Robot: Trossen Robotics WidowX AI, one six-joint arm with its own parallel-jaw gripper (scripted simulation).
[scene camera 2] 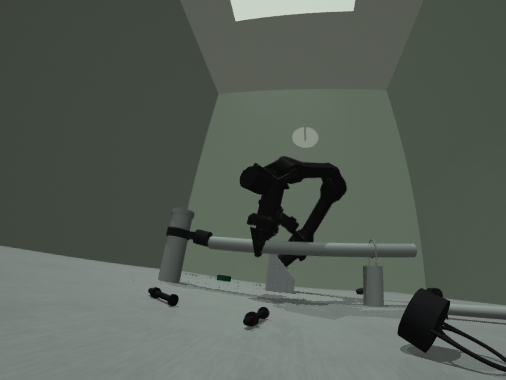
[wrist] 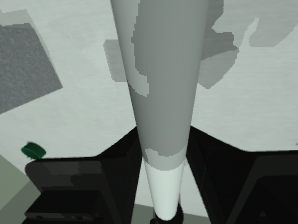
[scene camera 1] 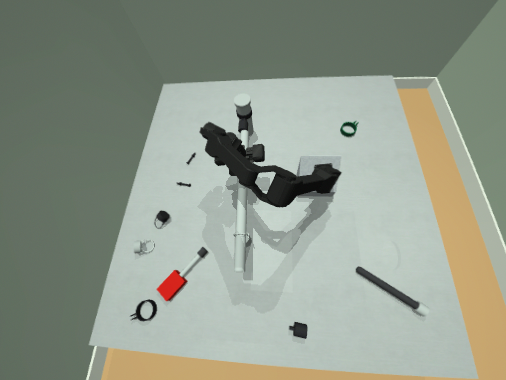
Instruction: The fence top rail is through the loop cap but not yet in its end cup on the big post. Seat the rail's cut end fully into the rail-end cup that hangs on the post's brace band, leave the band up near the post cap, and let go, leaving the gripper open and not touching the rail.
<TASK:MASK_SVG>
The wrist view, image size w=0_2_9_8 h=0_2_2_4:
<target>my gripper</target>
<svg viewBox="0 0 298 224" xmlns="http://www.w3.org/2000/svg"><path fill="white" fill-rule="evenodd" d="M190 127L186 158L211 224L298 224L298 150L247 152L226 144L193 126ZM137 126L115 144L96 156L76 158L50 157L29 162L25 166L24 171L41 195L37 197L31 207L24 213L26 218L22 224L131 224L143 157Z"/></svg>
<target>grey top rail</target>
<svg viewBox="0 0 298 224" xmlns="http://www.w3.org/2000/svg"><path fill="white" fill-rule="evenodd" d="M111 0L110 4L154 210L160 219L169 221L175 217L178 207L210 0Z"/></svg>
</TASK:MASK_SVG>
